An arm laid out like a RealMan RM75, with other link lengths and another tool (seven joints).
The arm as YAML. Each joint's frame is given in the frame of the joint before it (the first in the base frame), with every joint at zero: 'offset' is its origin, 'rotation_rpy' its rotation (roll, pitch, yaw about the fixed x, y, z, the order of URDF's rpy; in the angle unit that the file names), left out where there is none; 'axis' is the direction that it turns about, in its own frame. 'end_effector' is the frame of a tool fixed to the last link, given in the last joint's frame.
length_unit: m
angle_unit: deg
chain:
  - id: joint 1
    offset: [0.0, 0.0, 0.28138]
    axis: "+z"
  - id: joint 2
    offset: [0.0, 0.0, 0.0]
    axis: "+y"
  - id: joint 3
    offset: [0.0, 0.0, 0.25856]
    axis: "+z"
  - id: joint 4
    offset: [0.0, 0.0, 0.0]
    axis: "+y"
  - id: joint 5
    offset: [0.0, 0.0, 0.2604]
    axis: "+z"
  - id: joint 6
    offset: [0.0, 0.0, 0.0]
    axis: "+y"
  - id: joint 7
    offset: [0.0, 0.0, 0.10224]
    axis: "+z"
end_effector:
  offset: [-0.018, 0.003, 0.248]
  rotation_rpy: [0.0, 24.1, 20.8]
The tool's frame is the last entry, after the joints.
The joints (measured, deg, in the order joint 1, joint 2, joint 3, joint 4, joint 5, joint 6, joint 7), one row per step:
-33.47 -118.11 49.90 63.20 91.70 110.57 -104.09
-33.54 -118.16 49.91 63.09 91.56 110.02 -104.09
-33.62 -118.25 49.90 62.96 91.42 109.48 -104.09
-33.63 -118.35 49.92 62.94 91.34 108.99 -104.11
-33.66 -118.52 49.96 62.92 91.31 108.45 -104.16
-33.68 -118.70 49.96 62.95 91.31 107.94 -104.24
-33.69 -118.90 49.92 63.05 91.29 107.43 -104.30
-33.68 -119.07 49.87 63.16 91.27 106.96 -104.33
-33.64 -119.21 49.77 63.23 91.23 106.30 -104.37
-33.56 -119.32 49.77 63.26 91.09 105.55 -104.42
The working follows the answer.
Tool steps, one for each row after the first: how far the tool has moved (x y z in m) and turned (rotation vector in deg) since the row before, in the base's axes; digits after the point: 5 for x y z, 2 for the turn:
0.00134 0.00312 0.00014 0.33 -0.24 0.32
0.00153 0.00301 0.00006 0.30 -0.29 0.33
0.00102 0.00257 -0.00013 0.28 -0.18 0.31
0.00126 0.00259 -0.00064 0.24 -0.19 0.35
0.00116 0.00254 -0.00050 0.24 -0.17 0.36
0.00137 0.00265 -0.00017 0.33 -0.20 0.32
0.00109 0.00255 0.00002 0.35 -0.18 0.29
0.00075 0.00398 0.00047 0.51 -0.22 0.50
0.00074 0.00417 0.00049 0.50 -0.26 0.56

Tool pose at each row, in the base's axes (x y z in m, rotation vector in deg; rounded; the steps above come from the unrounded poses):
-0.02025 0.36004 -0.03891 -150.26 15.90 -96.17
-0.01891 0.36316 -0.03877 -149.71 15.71 -96.18
-0.01738 0.36617 -0.03871 -149.14 15.49 -96.27
-0.01636 0.36875 -0.03883 -148.67 15.29 -96.24
-0.01510 0.37134 -0.03947 -148.23 14.99 -96.23
-0.01394 0.37388 -0.03997 -147.79 14.69 -96.19
-0.01257 0.37653 -0.04014 -147.27 14.50 -96.15
-0.01149 0.37908 -0.04012 -146.78 14.37 -96.08
-0.01074 0.38306 -0.03965 -146.06 14.08 -95.90
-0.01000 0.38723 -0.03916 -145.30 13.71 -95.75

